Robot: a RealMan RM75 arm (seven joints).
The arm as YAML. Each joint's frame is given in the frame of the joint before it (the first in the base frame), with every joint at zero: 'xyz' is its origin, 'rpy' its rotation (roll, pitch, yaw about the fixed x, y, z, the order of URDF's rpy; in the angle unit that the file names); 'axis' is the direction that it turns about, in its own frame. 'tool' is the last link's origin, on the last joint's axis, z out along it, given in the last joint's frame.
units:
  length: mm
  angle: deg
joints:
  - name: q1
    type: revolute
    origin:
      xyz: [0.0, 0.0, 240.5]
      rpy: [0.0, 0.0, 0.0]
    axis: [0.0, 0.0, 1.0]
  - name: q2
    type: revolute
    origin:
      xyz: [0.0, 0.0, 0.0]
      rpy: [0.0, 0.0, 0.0]
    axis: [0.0, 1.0, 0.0]
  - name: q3
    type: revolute
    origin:
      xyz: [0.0, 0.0, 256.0]
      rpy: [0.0, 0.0, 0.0]
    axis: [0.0, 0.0, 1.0]
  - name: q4
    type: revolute
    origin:
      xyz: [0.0, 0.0, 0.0]
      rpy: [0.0, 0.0, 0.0]
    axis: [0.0, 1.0, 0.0]
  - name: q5
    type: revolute
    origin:
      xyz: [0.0, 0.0, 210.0]
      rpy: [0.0, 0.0, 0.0]
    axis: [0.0, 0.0, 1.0]
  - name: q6
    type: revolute
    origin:
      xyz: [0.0, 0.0, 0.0]
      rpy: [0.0, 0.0, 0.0]
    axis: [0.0, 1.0, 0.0]
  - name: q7
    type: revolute
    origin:
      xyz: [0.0, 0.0, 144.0]
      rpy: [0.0, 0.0, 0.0]
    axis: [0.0, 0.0, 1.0]
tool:
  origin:
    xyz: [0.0, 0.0, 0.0]
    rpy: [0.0, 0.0, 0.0]
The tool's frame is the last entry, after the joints.
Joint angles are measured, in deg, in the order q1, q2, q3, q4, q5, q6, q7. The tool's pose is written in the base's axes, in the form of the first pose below.
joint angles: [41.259 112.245 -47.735 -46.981 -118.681 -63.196 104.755]
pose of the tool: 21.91, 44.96, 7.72, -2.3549, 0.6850, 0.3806
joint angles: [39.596 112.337 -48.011 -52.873 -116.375 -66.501 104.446]
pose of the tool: 20.52, 44.40, 9.28, -2.3676, 0.5975, 0.4273
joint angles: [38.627 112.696 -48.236 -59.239 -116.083 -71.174 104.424]
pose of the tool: 18.75, 43.53, 10.36, -2.4133, 0.4897, 0.4345
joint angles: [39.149 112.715 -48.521 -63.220 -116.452 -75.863 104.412]
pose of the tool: 16.91, 42.88, 10.78, -2.4793, 0.3945, 0.4243
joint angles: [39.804 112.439 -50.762 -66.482 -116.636 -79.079 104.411]
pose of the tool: 15.07, 42.35, 10.64, -2.5484, 0.2904, 0.3876
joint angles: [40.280 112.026 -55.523 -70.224 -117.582 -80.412 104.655]
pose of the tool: 13.16, 41.88, 9.93, -2.6109, 0.1619, 0.3020
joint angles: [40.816 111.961 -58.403 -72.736 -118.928 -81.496 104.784]
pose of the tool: 11.94, 41.50, 9.34, -2.6484, 0.0740, 0.2354
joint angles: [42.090 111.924 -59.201 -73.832 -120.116 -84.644 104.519]
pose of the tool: 11.01, 41.03, 8.95, -2.7023, 0.0094, 0.1884
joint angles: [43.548 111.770 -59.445 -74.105 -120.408 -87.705 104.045]
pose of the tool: 10.14, 40.63, 8.70, -2.7537, -0.0457, 0.1644
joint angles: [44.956 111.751 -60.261 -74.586 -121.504 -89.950 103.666]
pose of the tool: 9.34, 40.33, 8.32, -2.7933, -0.1045, 0.1189
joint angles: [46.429 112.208 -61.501 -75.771 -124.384 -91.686 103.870]
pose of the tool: 8.57, 40.11, 7.75, -2.8176, -0.1602, 0.0377
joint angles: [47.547 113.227 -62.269 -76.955 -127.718 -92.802 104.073]
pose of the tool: 8.04, 39.95, 7.12, -2.8258, -0.1970, -0.0353
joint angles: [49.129 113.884 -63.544 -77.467 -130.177 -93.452 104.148]
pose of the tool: 7.18, 39.91, 6.45, -2.8339, -0.2473, -0.0975
